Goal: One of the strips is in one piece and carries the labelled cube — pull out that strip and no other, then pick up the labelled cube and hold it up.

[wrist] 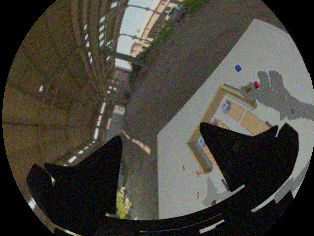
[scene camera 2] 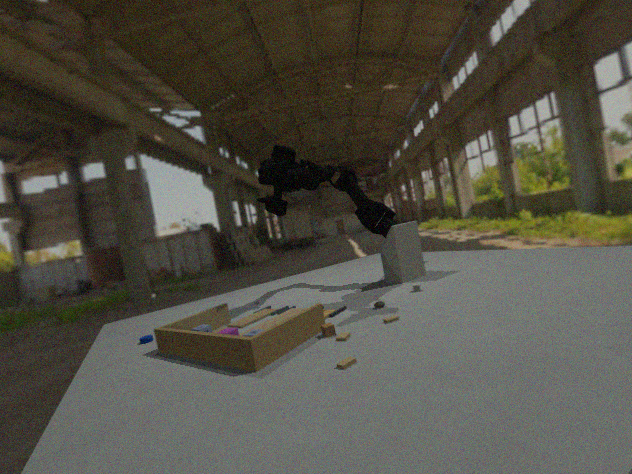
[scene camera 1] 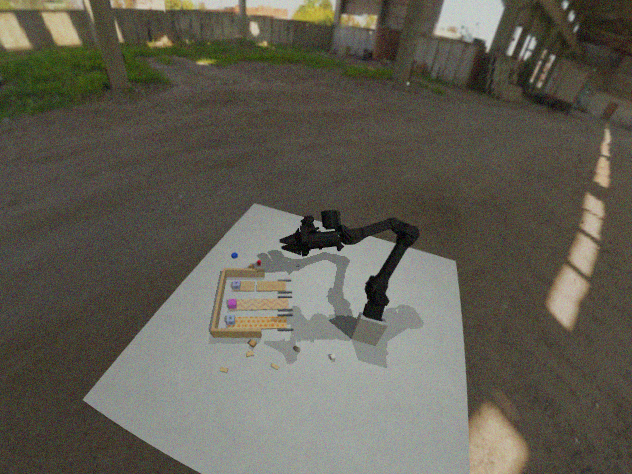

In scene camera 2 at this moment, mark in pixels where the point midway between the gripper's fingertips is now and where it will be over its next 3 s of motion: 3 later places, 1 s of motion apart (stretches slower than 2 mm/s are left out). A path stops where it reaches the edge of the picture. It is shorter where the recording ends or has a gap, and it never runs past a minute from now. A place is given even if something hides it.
My gripper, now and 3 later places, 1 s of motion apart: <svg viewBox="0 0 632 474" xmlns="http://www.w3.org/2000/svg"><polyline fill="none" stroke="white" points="259,185 300,232 306,268 315,292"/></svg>
